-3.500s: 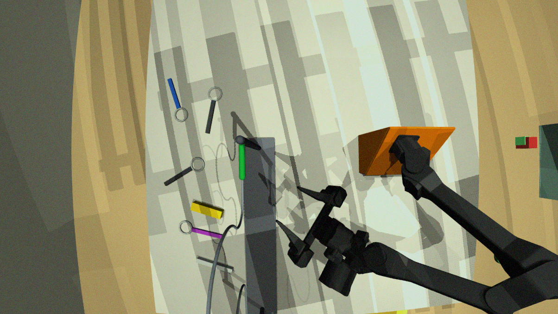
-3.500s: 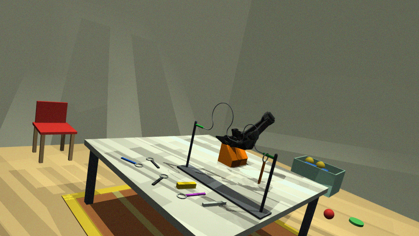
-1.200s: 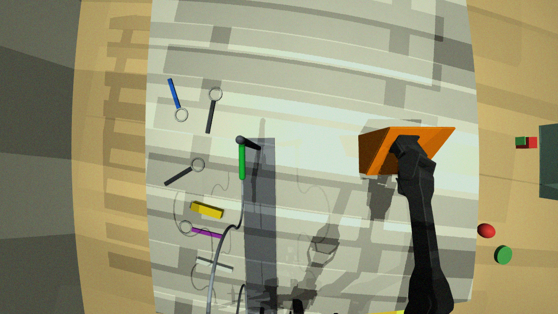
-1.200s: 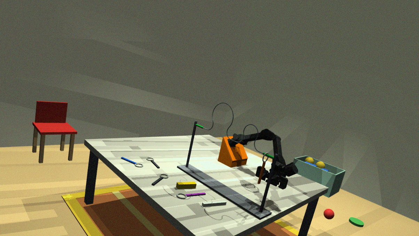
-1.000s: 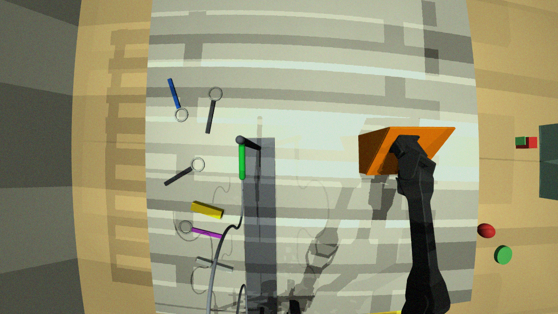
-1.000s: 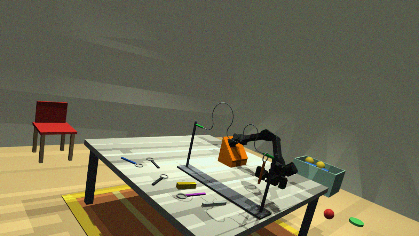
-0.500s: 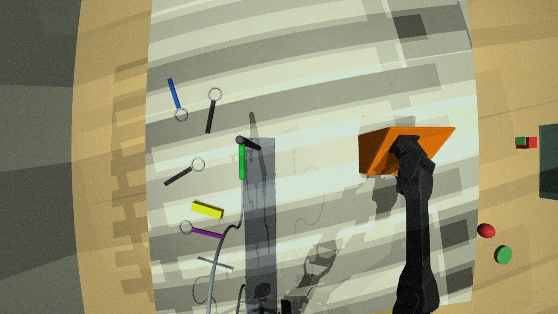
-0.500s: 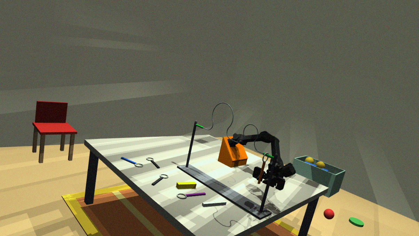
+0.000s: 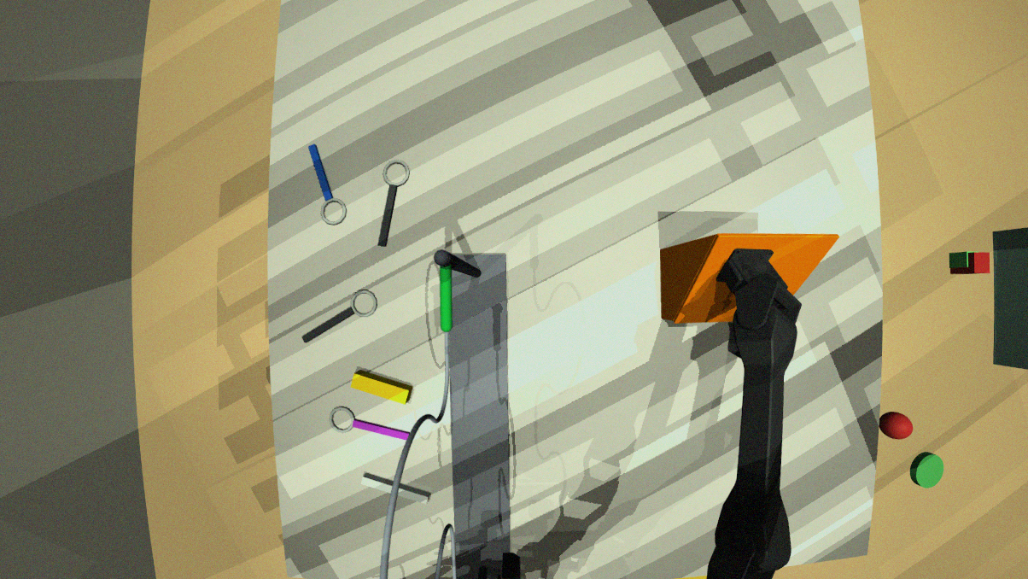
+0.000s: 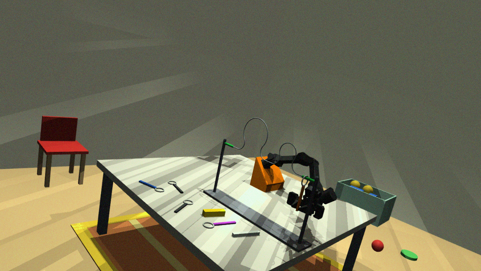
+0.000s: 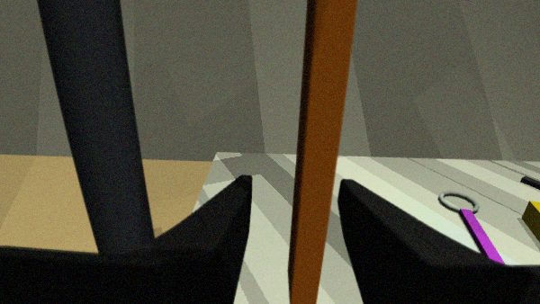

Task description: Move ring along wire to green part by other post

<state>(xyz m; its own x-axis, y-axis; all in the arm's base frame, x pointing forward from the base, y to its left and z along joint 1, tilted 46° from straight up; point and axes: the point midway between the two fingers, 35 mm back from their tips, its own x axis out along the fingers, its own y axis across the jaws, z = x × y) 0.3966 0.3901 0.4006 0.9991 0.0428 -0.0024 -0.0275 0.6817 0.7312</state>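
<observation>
The ring with orange handle lies 3 cm behind my gripper tip and 8 cm above it. From my gripper tip the other things lie so: ring with black handle 16 cm ahead, 70 cm to the right, 16 cm below; ring with purple handle 21 cm ahead, 24 cm to the right, 16 cm below; yellow block 17 cm ahead, 33 cm to the right, 15 cm below.
</observation>
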